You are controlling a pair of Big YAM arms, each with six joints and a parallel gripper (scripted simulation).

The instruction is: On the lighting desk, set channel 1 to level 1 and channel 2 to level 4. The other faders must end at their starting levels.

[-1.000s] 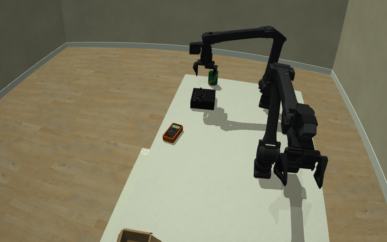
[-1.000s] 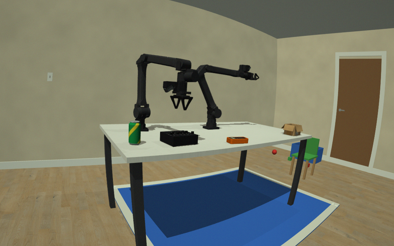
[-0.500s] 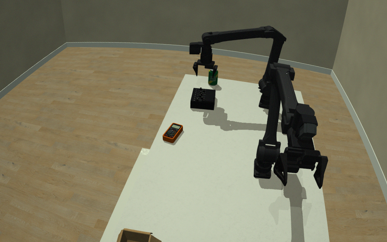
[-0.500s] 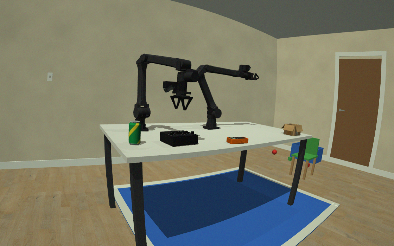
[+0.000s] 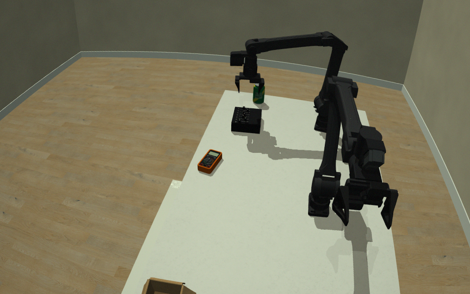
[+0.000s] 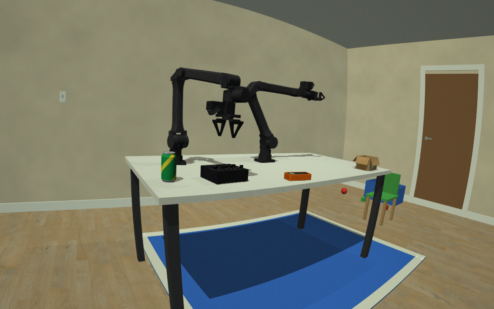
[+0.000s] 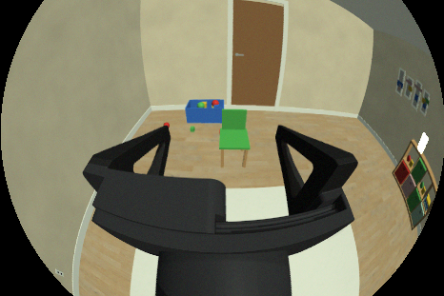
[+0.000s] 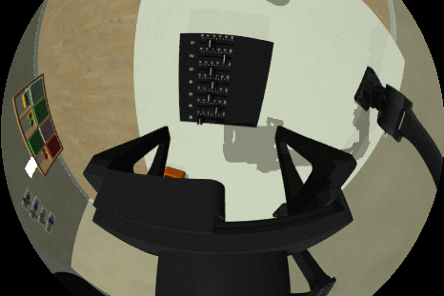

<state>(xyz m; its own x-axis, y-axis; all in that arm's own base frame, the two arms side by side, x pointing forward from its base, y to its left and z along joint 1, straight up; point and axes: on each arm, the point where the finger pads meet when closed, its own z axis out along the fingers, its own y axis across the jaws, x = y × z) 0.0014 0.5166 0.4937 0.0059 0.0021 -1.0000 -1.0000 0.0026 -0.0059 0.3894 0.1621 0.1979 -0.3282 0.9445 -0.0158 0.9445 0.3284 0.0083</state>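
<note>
Right now my right hand is 13 cm above the channel 1 fader cap, 6 cm to the left of it and 3 cm short of it. From my right hand the other things lie so: orange multimeter 36 cm to the left, 18 cm below, 9 cm ahead; channel 2 fader cap 13 cm below, 4 cm to the right, 1 cm ahead; can 26 cm to the right, 14 cm below, 1 cm behind.
</note>
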